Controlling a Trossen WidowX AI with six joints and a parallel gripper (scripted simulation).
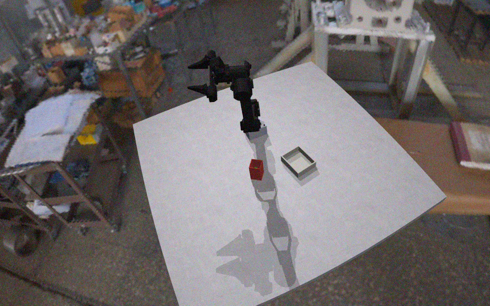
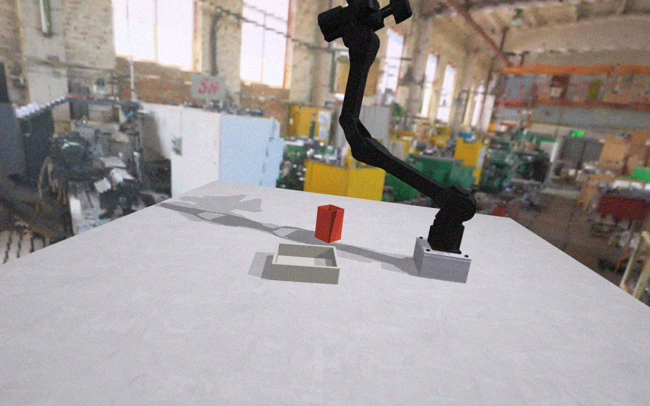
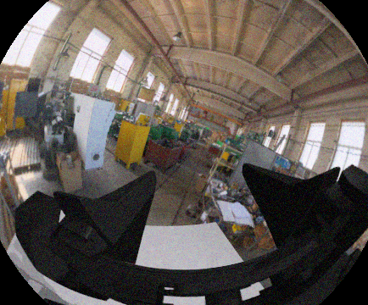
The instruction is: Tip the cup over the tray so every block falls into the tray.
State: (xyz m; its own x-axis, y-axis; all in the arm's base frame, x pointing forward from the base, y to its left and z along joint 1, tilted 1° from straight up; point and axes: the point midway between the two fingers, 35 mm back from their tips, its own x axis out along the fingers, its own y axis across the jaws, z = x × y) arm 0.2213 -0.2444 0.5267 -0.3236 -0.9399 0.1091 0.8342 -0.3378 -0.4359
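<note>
The green block lies 8 cm ahead of my gripper tip, 17 cm to the left of it and 54 cm below it. Round my gripper tip: red square cup 8 cm ahead, 17 cm to the left, 57 cm below; red block 8 cm ahead, 18 cm to the left, 56 cm below.
</note>
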